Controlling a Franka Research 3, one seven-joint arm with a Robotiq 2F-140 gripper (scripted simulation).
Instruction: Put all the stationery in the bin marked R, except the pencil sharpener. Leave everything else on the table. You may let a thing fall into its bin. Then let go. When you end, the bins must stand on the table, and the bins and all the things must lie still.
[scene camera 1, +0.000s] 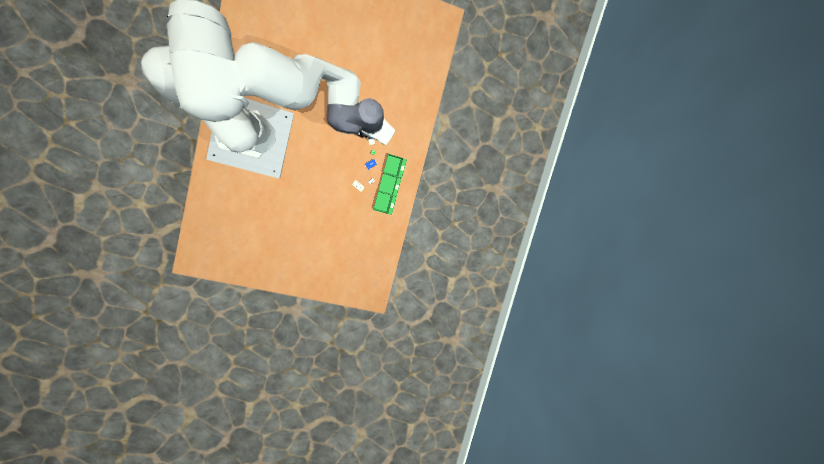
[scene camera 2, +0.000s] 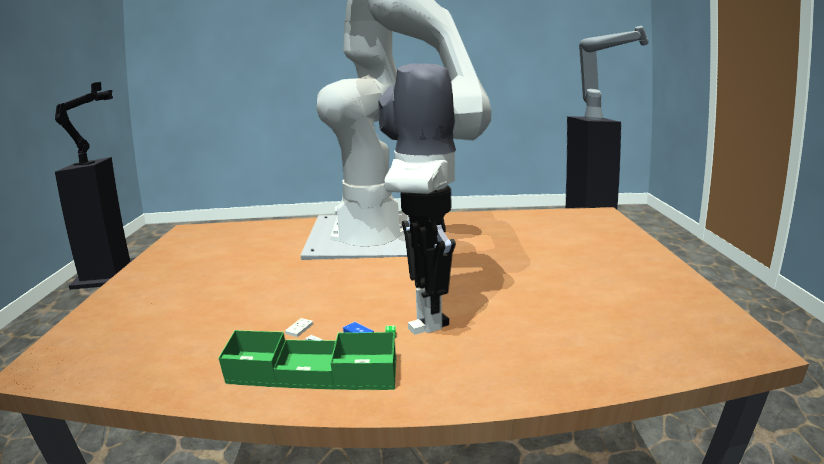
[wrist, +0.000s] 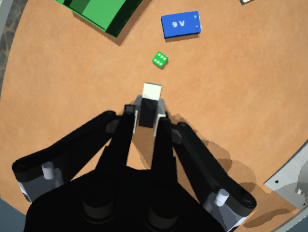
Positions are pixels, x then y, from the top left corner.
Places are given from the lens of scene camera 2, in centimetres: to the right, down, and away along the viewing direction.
my gripper (scene camera 2: 429, 326): 3, 16, 82
joined green bins (scene camera 2: 367, 364): -6, 18, 64
